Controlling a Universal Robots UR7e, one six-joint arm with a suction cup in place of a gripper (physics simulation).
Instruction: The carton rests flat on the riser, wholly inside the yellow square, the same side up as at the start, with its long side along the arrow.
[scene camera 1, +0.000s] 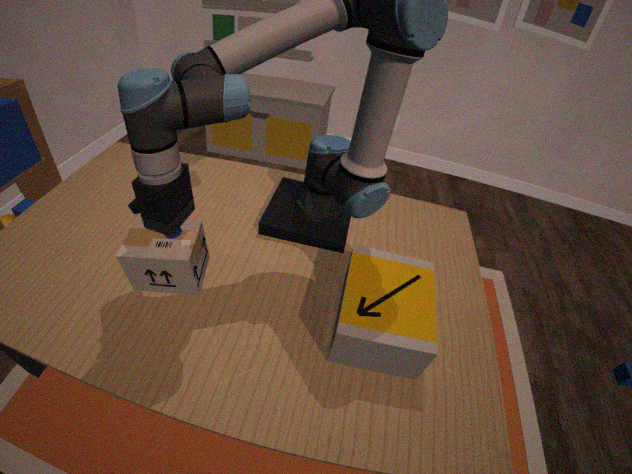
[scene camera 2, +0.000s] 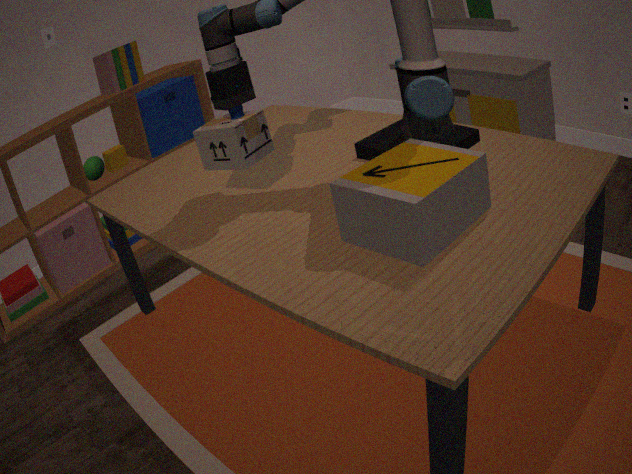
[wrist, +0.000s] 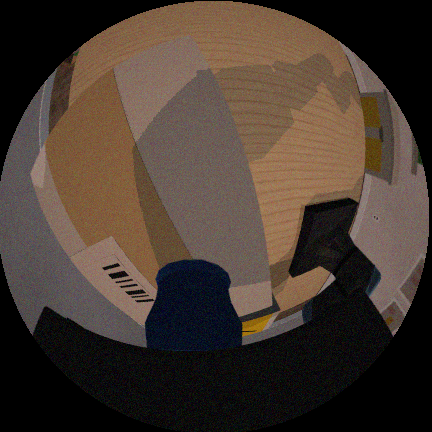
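Note:
The carton is a small box with a tan top strip, a barcode label and up-arrow marks on its sides. It hangs upright a little above the left part of the table. My suction cup sits on its top near the barcode and holds it. The grey riser stands to the right in front of the arm's base. Its top carries the yellow square with a black arrow. Nothing lies on the riser.
The arm's black base plate stands behind the riser. A grey cabinet with yellow doors is behind the table. A wooden shelf with a blue box and a green ball stands off the table's left edge.

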